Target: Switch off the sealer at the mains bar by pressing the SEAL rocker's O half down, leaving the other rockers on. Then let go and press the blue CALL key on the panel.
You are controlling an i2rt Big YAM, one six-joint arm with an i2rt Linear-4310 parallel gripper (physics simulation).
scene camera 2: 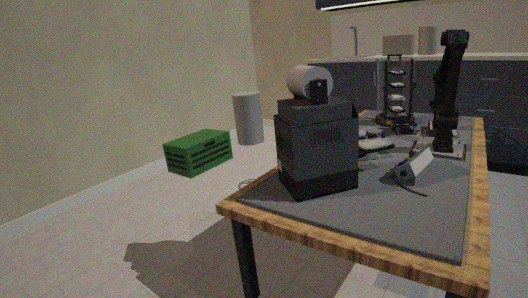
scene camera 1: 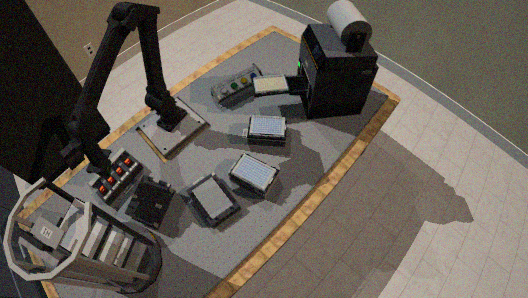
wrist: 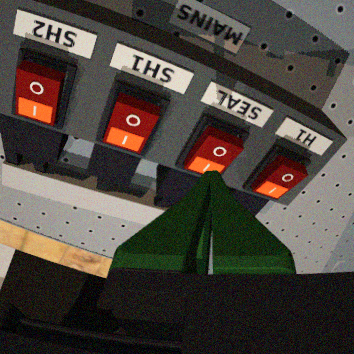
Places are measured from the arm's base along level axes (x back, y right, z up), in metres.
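Pixels of known places: gripper, fingertip midpoint: [scene camera 1: 108,176] [wrist: 211,179]; arm's base, origin of the base link: [scene camera 2: 442,147] [scene camera 1: 172,119].
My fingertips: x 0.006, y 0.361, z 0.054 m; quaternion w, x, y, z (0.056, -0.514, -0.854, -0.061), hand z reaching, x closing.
Ahead of a thing's pixels: the offset from my fingertips to its top centre. "pt": to the spot under its first point.
The mains bar {pt dx +0.007, dy -0.073, dz -0.032 m} [scene camera 1: 123,165] [wrist: 86,95] has four red rockers, SH2 {dx -0.005, dy -0.095, dz -0.019 m} [wrist: 38,91], SH1 {dx -0.002, dy -0.045, dz -0.019 m} [wrist: 132,122], SEAL {dx +0.001, dy +0.005, dz -0.019 m} [wrist: 215,150] and H1 {dx +0.004, dy +0.055, dz -0.019 m} [wrist: 280,176]. All four show a dark red O half and a lit orange I half. My gripper [wrist: 211,179] is shut and empty. In the wrist view its green tips overlap the lower edge of SEAL's I half; whether they touch it I cannot tell. In scene camera 1 the gripper is over the bar, its tips hard to make out. The grey panel {dx -0.147, dy -0.646, dz +0.012 m} [scene camera 1: 216,94] [scene camera 2: 404,175] carries the blue CALL key {dx -0.196, dy -0.707, dz +0.003 m} [scene camera 1: 254,76], beside a yellow key.
A black machine {dx -0.517, dy -0.820, dz +0.384 m} [scene camera 1: 337,75] [scene camera 2: 317,150] with a white roll stands at the table's far end, a plate {dx -0.316, dy -0.652, dz +0.057 m} [scene camera 1: 270,84] on its extended tray close by the panel. Two more plates {dx -0.391, dy -0.504, dz -0.003 m} [scene camera 1: 267,126] {dx -0.449, dy -0.317, dz -0.003 m} [scene camera 1: 254,171], a grey-topped block {dx -0.374, dy -0.170, dz -0.034 m} [scene camera 1: 212,197] and a black device {dx -0.191, dy -0.030, dz +0.004 m} [scene camera 1: 150,202] lie between panel and rack.
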